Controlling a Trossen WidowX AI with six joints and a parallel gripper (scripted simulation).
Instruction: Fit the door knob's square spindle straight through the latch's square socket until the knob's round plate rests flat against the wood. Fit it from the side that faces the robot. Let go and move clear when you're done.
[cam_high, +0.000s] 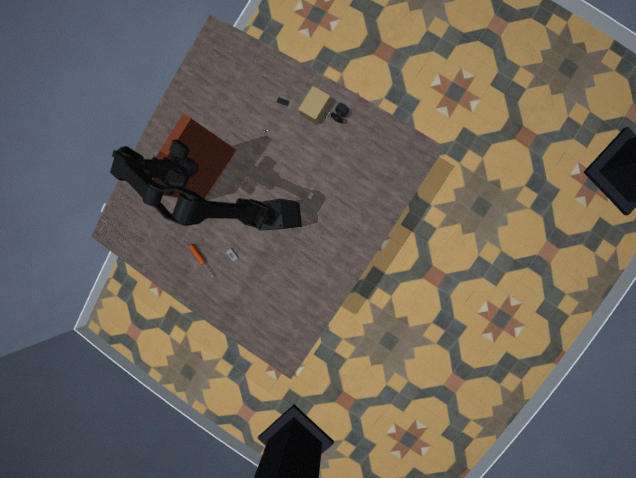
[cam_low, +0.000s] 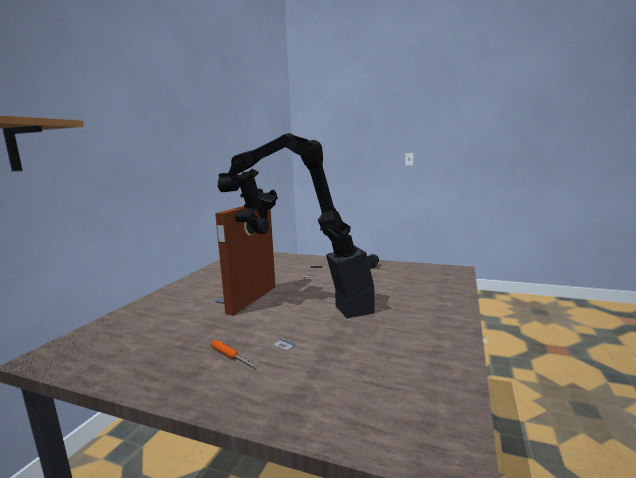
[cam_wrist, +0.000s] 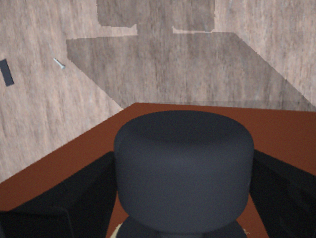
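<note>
Now: the grey latch 6 cm ahead of my hand and 3 cm below it. Also, from my hand: small metal plate (32 cm below, 26 cm behind, 23 cm to the left); then orange screwdriver (36 cm to the left, 31 cm below, 17 cm behind); then white latch plate (15 cm to the left, 4 cm ahead, 3 cm below).
</note>
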